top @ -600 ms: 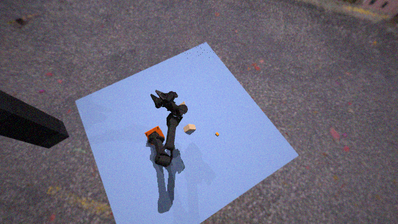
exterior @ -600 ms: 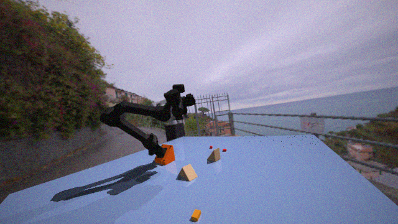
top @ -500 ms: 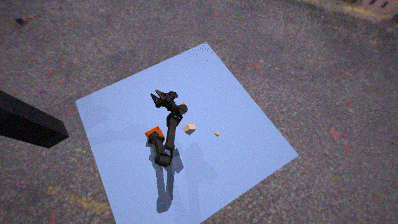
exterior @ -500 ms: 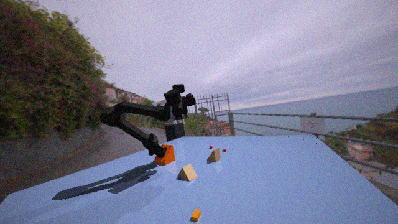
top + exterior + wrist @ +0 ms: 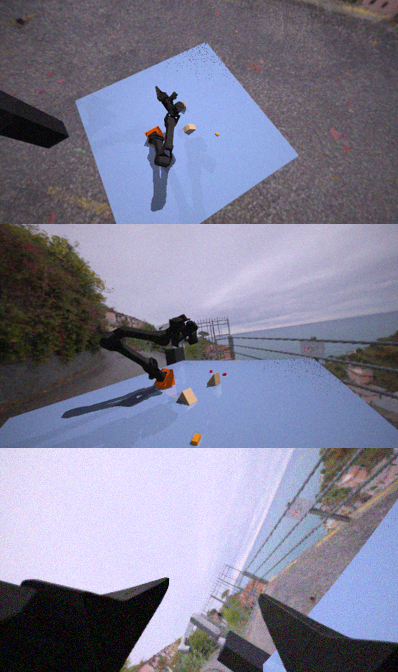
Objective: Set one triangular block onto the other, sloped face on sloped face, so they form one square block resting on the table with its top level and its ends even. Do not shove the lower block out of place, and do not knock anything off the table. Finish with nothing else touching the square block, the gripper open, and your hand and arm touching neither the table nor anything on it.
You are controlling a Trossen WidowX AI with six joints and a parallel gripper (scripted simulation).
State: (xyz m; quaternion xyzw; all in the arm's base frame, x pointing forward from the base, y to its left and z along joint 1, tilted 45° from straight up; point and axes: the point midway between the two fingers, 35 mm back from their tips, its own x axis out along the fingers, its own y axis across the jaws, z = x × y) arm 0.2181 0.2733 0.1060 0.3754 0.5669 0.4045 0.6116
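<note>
Now: gripper tip 330 mm above the tan triangular block, 240 mm to the left of it and 70 mm short of it. Round my gripper tip: small red cube: 350 mm below, 140 mm ahead, 80 mm to the left; then small orange cube: 400 mm to the right, 350 mm below, 210 mm ahead.
</note>
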